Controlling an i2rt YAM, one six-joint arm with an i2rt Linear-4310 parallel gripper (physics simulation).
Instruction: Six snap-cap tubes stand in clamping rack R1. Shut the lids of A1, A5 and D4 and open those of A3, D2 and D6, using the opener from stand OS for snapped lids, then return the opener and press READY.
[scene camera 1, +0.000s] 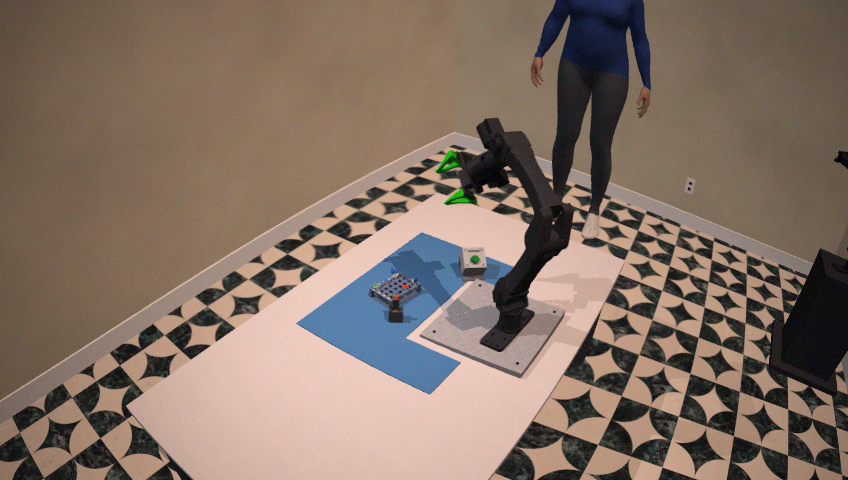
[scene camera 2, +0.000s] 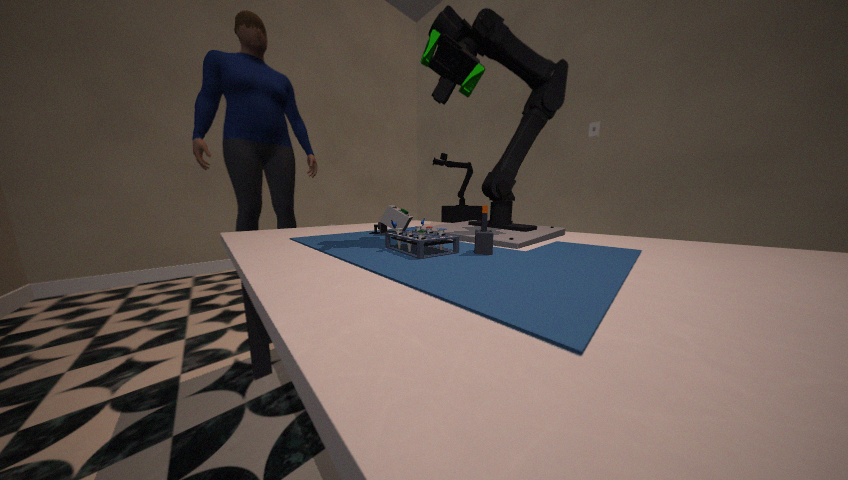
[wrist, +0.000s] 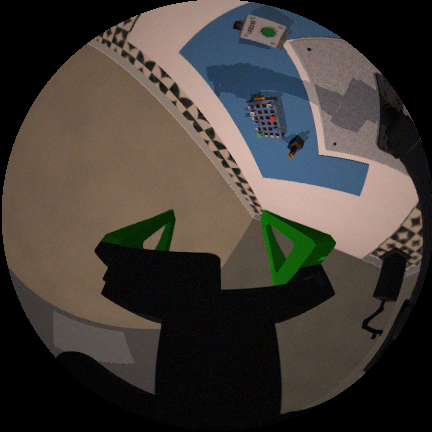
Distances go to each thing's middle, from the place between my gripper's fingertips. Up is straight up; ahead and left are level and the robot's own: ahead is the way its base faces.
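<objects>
There is the READY button box (scene camera 1: 472, 262), and I see that it sits 21 cm to the right of my hand and 32 cm below it.
</objects>
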